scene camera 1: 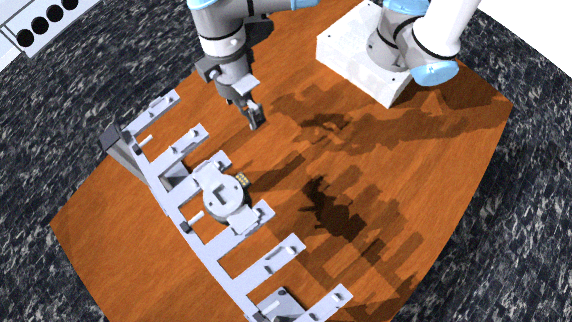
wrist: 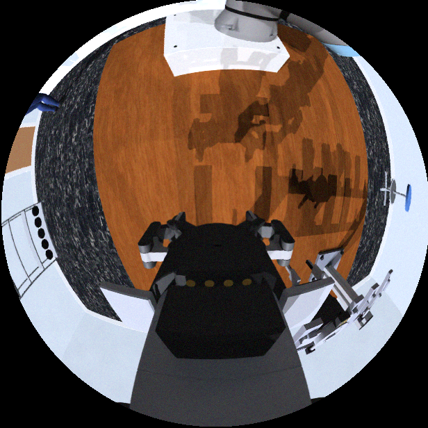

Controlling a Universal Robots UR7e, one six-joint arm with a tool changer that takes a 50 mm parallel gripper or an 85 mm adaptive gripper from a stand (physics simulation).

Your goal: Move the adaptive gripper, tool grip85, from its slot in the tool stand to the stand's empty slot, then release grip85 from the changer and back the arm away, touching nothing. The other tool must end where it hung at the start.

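Frame: origin at the arm's base, x left, y ahead, z down, level; millimetres.
Seen in the pictures: arm's base, link origin: [scene camera 1: 390, 52].
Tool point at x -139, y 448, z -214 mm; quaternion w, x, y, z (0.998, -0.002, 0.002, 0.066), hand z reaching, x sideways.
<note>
Offsets run from my tool point to a thing's top centre. "spot": to the spot under its first point. Level surfaces: height alone.
The adaptive gripper grip85 @(spot: dx +70, dy +17, dz +102 mm) [scene camera 1: 256, 119] [wrist: 215, 220] is mounted on the arm's changer. Its fingers are spread open and empty, and it hangs above the table, apart from the tool stand. White plates stick out on both its sides. The tool stand [scene camera 1: 207, 255] [wrist: 341, 285] has three fork slots in the scene view. The other tool @(dx +159, dy +167, dz +20 mm) [scene camera 1: 232, 200] hangs in the middle slot. The upper-left slot and the lower-right slot are both empty. The stand is at the lower right in the wrist view, where its slots are hard to tell apart.
The robot's white base block [scene camera 1: 350, 55] [wrist: 225, 60] stands on the wooden table @(dz +320 mm) [scene camera 1: 120, 250] [wrist: 140, 150], behind the gripper at the top of the wrist view. Small pins stick up from the stand's forks and rail. Shadows of the arm and stand lie across the table.
</note>
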